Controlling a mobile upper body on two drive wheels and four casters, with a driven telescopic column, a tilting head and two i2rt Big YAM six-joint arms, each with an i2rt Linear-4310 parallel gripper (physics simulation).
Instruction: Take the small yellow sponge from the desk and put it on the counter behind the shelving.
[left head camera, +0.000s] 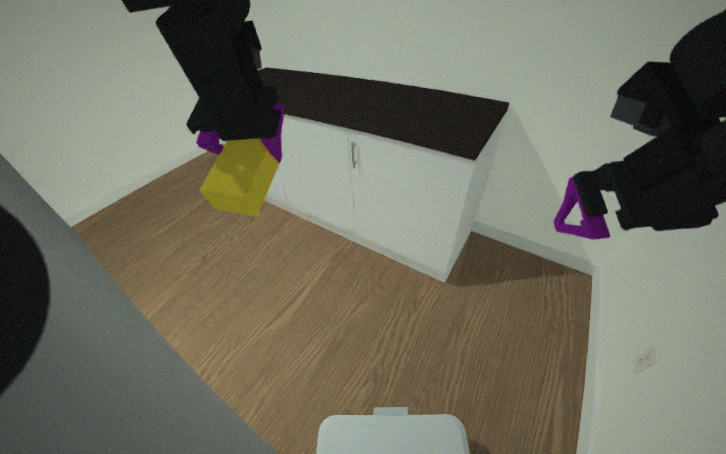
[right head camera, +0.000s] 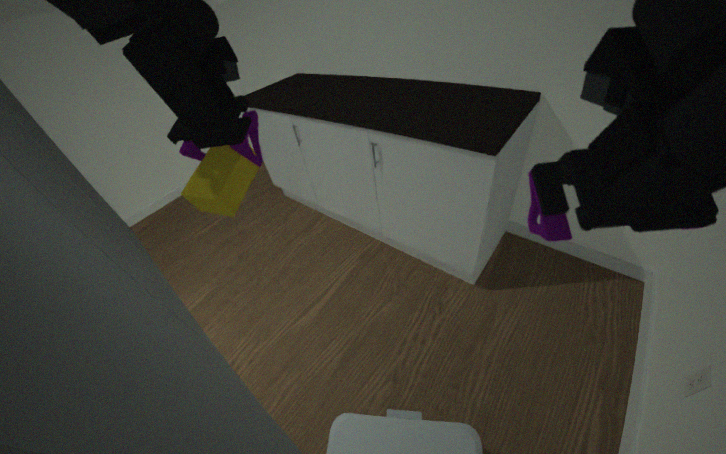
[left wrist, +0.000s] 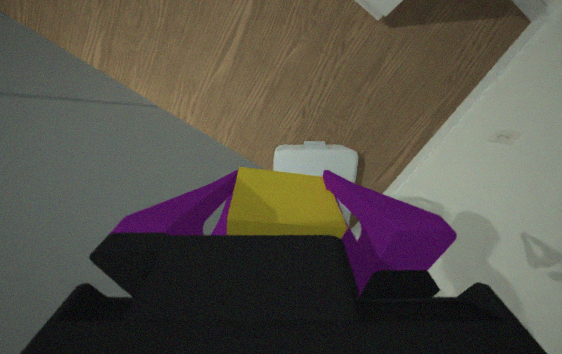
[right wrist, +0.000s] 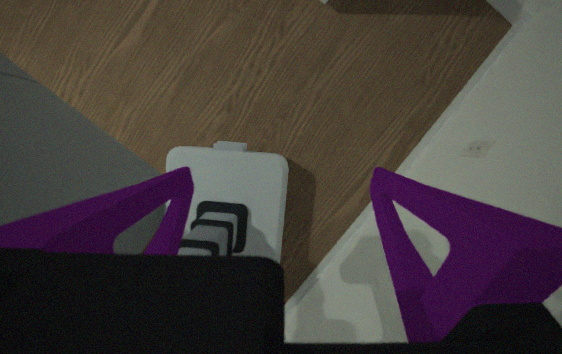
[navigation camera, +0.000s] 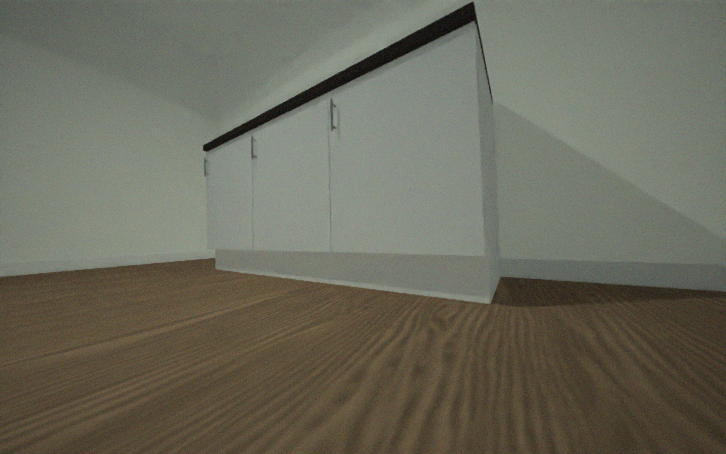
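Seeing my left gripper, my right gripper, a small yellow sponge, a counter. Right head camera view: my left gripper too. Left wrist view: left gripper again. Left head camera view: my right gripper too. Right wrist view: right gripper again.
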